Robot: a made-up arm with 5 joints. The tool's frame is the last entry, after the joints. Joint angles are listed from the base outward. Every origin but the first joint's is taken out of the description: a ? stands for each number. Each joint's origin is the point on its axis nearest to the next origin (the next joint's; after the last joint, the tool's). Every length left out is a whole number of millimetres.
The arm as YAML. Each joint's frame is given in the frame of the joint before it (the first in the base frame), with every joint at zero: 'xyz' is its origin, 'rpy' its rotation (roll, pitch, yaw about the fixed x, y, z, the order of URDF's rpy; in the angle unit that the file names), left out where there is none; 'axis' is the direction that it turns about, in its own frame. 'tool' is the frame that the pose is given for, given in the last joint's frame.
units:
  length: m
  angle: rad
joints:
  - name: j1
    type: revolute
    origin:
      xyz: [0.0, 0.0, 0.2]
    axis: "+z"
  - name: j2
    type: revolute
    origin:
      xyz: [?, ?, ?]
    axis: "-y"
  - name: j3
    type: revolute
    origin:
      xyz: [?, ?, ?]
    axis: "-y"
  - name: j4
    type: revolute
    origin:
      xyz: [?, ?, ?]
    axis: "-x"
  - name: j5
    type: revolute
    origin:
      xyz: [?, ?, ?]
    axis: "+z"
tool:
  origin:
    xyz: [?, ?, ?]
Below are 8 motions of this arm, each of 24 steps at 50 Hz.
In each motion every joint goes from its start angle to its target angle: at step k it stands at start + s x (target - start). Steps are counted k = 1, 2, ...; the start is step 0. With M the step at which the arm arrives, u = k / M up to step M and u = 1 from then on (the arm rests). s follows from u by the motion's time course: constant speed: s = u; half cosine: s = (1 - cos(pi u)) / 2; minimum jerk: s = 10 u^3 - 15 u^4 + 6 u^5.
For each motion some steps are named. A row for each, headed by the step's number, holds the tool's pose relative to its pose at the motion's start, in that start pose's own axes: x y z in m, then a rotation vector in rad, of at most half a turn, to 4 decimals.
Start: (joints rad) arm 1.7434 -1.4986 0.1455 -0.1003 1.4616
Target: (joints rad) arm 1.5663 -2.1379 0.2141 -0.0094 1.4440
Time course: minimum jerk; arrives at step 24
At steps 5, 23, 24:
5: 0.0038 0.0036 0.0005 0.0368 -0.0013 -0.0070
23: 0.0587 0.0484 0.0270 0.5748 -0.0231 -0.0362
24: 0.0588 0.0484 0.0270 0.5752 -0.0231 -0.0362

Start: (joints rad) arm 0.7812 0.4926 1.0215 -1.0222 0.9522
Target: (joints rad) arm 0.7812 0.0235 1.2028 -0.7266 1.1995
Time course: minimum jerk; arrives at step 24
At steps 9, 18, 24:
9: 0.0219 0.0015 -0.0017 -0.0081 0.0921 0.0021
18: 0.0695 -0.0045 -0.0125 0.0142 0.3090 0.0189
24: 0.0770 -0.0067 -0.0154 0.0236 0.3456 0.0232

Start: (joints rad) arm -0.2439 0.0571 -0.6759 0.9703 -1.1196
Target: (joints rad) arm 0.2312 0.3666 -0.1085 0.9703 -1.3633
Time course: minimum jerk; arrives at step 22
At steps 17, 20, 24:
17: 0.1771 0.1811 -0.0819 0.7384 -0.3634 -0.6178
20: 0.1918 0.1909 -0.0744 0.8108 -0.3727 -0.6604
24: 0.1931 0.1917 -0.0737 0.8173 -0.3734 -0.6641

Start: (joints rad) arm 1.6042 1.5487 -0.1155 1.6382 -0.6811
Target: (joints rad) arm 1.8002 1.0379 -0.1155 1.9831 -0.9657
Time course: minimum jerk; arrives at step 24
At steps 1, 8, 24:
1: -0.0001 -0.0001 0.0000 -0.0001 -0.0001 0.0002
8: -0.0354 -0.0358 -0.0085 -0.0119 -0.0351 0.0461
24: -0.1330 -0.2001 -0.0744 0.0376 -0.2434 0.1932

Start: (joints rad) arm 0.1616 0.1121 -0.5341 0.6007 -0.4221
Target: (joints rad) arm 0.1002 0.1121 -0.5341 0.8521 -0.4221
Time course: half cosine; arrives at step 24
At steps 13, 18, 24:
13: -0.0067 0.0288 -0.0170 -0.1247 -0.0344 -0.0248
18: -0.0095 0.0423 -0.0264 -0.1889 -0.0507 -0.0364
24: -0.0108 0.0489 -0.0313 -0.2216 -0.0587 -0.0420

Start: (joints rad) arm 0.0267 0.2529 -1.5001 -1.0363 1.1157
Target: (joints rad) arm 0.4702 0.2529 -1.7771 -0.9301 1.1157
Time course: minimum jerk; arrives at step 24
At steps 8, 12, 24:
8: -0.0006 -0.0027 0.0281 -0.0011 0.1234 -0.0356
12: 0.0024 -0.0057 0.0669 -0.0092 0.2936 -0.0872
24: 0.0180 -0.0090 0.1320 -0.0409 0.5843 -0.1821

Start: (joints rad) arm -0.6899 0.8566 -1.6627 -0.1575 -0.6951
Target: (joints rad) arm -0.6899 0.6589 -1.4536 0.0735 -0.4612
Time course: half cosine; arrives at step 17
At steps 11, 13, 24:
11: -0.0118 -0.0094 -0.0440 -0.1323 -0.1026 0.1693
13: -0.0136 -0.0116 -0.0523 -0.1613 -0.1207 0.2033
24: -0.0150 -0.0136 -0.0595 -0.1876 -0.1361 0.2333

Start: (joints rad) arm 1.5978 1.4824 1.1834 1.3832 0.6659
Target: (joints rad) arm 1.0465 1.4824 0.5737 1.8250 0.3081
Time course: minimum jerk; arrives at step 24
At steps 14, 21, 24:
14: -0.1085 0.1068 -0.0650 -0.5712 0.0369 0.1822
21: -0.1778 0.1150 -0.1258 -0.8933 0.0071 0.2577
24: -0.1812 0.1145 -0.1289 -0.9092 0.0047 0.2613

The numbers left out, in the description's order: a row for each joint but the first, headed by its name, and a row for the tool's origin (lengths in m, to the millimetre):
j2: -0.21 -0.06 0.0
j3: -0.09 0.0 -0.06
j4: 0.04 0.0 -0.18
j5: 0.0 0.19 0.14
tool: -0.1 -0.05 0.0

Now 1 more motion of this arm.
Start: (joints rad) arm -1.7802 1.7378 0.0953 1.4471 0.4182
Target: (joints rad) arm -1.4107 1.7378 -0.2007 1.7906 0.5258
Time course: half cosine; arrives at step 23
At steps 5, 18, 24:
5: -0.0062 0.0032 0.0020 0.0071 0.0116 0.0440
18: -0.0586 0.0197 0.0193 0.0365 0.0212 0.3559
24: -0.0674 0.0211 0.0219 0.0373 0.0125 0.4002

